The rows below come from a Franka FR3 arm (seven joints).
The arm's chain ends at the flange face. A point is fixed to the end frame.
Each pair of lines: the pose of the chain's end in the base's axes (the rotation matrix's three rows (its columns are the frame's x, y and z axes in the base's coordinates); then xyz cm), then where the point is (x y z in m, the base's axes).
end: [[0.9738 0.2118 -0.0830], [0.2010 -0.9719 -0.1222], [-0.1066 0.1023 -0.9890]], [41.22 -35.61 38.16]
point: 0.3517 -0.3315 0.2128
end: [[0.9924 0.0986 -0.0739], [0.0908 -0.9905 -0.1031], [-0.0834 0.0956 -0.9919]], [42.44 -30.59 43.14]
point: 0.3709 -0.2731 0.2616
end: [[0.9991 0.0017 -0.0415], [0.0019 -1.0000 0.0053], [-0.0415 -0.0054 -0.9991]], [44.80 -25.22 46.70]
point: 0.4049 -0.1974 0.2999
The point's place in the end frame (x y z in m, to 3 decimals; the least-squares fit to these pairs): -0.036 -0.054 0.169
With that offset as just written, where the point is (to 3 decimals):
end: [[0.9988 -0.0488 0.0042], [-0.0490 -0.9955 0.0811], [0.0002 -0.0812 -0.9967]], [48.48 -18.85 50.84]
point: 0.452 -0.119 0.344
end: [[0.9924 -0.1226 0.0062], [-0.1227 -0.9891 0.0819], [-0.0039 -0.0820 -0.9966]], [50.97 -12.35 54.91]
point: 0.482 -0.052 0.385
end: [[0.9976 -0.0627 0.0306], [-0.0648 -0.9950 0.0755], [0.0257 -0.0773 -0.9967]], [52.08 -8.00 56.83]
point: 0.493 -0.011 0.403
